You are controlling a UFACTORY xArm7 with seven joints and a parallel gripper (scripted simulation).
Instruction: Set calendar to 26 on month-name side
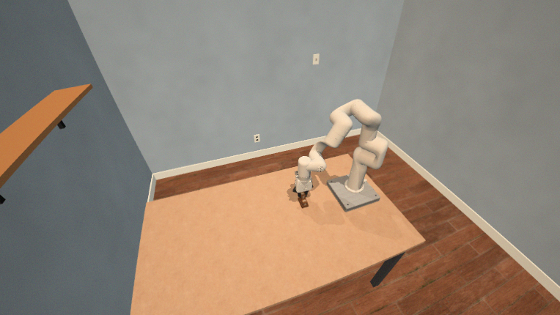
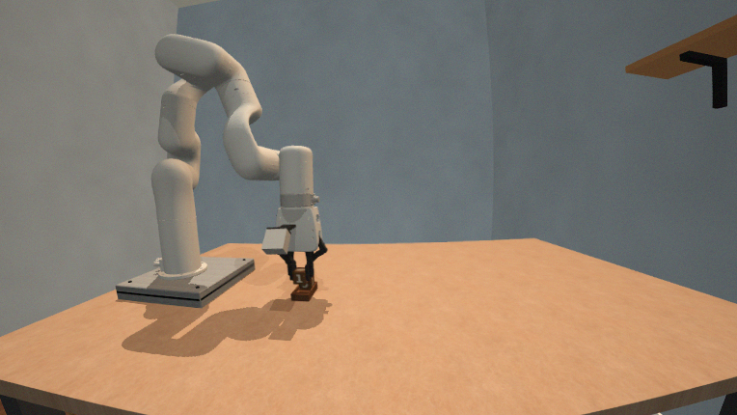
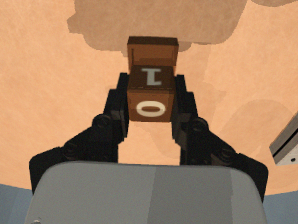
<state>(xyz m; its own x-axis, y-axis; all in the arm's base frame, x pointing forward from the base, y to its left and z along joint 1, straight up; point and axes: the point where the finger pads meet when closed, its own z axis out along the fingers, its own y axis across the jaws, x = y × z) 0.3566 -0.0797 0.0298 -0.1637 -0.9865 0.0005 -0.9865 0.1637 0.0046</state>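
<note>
My gripper is now 2 cm to the right of the brown tray and 6 cm above it. Also, from my hand: brown cube 1 cm below.
</note>
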